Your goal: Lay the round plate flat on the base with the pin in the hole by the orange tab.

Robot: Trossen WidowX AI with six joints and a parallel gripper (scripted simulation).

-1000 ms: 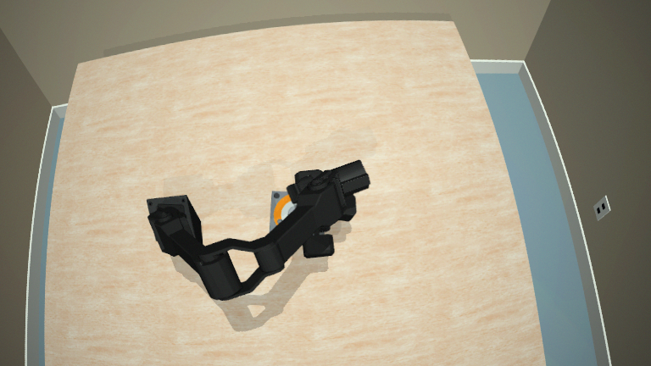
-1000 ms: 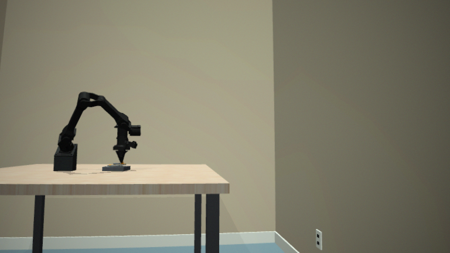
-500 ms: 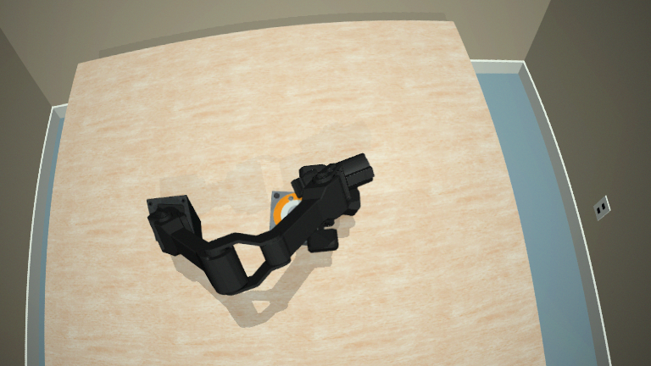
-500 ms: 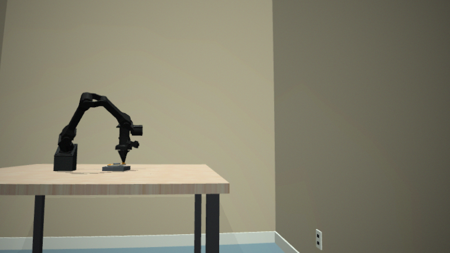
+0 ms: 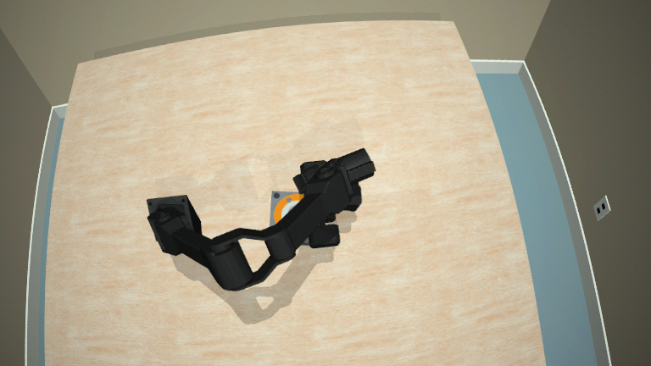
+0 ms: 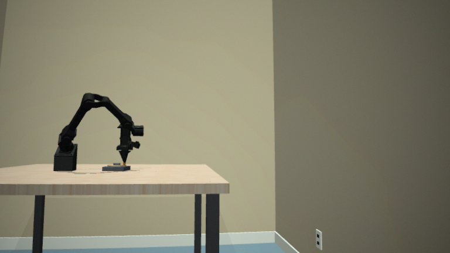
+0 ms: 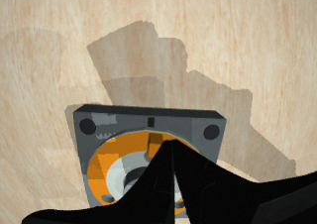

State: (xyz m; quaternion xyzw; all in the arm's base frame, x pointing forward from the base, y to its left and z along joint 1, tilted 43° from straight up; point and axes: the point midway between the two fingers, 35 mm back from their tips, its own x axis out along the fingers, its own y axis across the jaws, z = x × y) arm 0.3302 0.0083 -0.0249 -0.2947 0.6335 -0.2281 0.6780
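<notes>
My gripper tip is 5 cm past the grey base, 2 cm to the right of it and 2 cm above it.
</notes>
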